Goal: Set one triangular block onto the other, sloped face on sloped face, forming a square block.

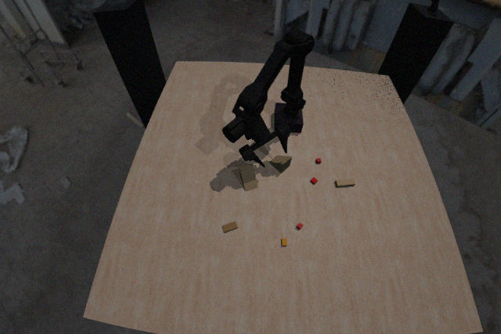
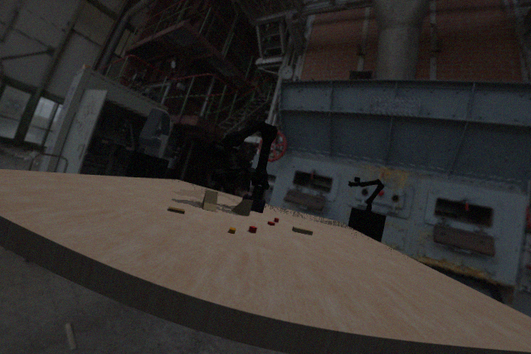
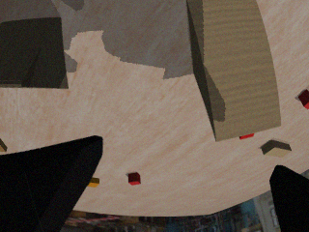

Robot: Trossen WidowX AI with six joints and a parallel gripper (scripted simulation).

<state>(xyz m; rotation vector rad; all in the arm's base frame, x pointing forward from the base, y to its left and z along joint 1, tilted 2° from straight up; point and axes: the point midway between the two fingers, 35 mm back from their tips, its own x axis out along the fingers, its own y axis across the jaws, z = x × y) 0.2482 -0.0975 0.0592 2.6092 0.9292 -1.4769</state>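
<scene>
Right now my gripper tip is 30 mm short of the triangular block, 100 mm to the left of it and 70 mm above it. Round my gripper tip: tan flat block 50 mm ahead, 280 mm to the left, 80 mm below; then brown flat block 220 mm ahead, 150 mm to the right, 80 mm below; then small yellow cube 270 mm ahead, 30 mm to the left, 80 mm below.
</scene>
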